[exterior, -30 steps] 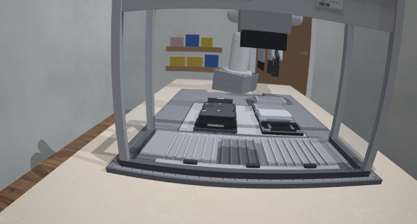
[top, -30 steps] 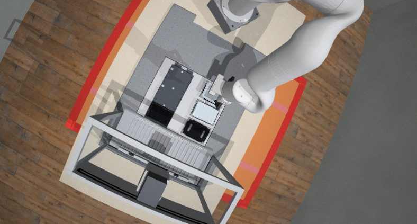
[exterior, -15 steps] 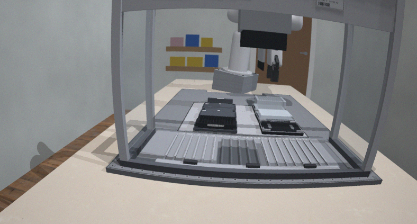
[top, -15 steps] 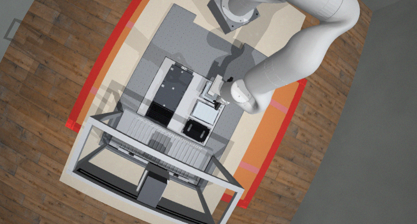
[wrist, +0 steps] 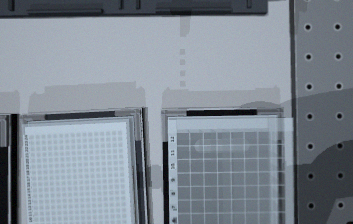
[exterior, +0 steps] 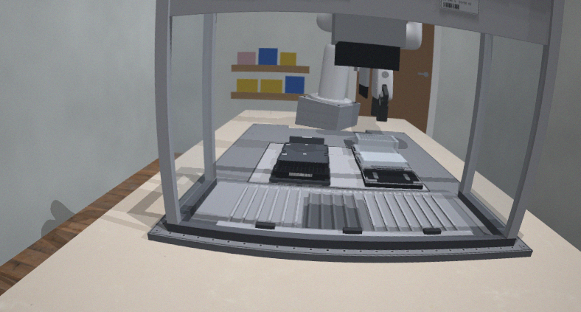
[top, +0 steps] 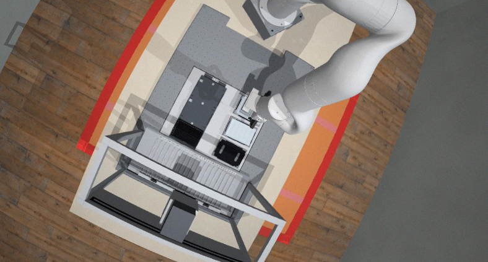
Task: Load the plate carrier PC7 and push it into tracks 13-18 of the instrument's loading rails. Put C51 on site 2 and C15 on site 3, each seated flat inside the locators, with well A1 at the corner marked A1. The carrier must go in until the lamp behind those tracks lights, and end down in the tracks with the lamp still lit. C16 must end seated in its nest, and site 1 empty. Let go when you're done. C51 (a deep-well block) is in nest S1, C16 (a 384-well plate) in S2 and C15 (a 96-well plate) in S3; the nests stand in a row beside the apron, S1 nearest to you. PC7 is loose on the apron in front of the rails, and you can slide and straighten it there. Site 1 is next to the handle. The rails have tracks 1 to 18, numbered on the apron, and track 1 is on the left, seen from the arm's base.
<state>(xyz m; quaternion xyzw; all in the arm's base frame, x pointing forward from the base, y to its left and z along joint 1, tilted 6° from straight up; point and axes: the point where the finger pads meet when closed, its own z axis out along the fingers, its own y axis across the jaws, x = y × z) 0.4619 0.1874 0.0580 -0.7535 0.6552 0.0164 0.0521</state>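
The deep-well block C51 is 9 cm below my hand. From my hand the other things lie so: plate C16: 11 cm ahead, 2 cm to the left, 10 cm below; nest S1: 12 cm below; nest S3: 22 cm ahead, 3 cm to the left, 12 cm below.
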